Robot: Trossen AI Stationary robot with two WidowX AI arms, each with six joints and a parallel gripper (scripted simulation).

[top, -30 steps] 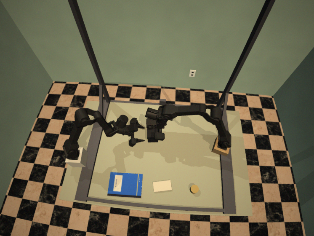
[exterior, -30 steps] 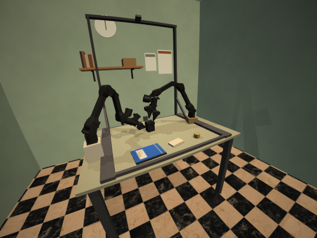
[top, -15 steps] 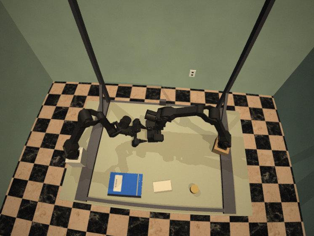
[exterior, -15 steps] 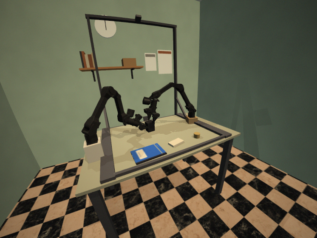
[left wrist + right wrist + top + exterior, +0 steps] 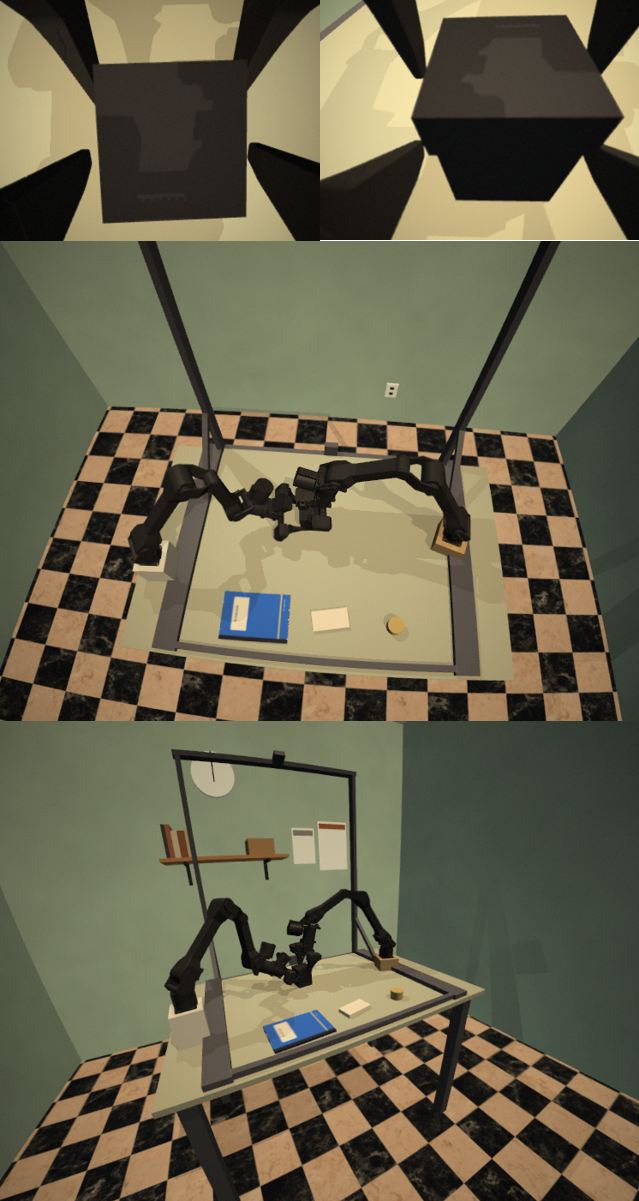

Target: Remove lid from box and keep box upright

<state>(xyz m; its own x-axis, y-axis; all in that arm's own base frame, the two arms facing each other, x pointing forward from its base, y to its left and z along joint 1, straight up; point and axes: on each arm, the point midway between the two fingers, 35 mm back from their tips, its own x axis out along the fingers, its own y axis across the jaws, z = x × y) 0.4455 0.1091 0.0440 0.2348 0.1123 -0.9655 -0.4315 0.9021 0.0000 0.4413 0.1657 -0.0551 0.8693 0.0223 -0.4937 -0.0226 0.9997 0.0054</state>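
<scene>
Right now the black box is 5 cm to the left of my right hand and 2 cm below it. The rest, counted from my right hand: blue book: 31 cm ahead, 15 cm to the right, 6 cm below; black lid: 5 cm to the left, 2 cm above; cream card: 34 cm ahead, 8 cm to the left, 6 cm below.
The black lid lies 30 mm below my left hand and 20 mm to the right of it. The rest, counted from my left hand: blue book 300 mm ahead, 220 mm to the right, 100 mm below; cream card 330 mm ahead, 100 mm below, 10 mm to the left; black box 60 mm below, 20 mm to the right.
</scene>
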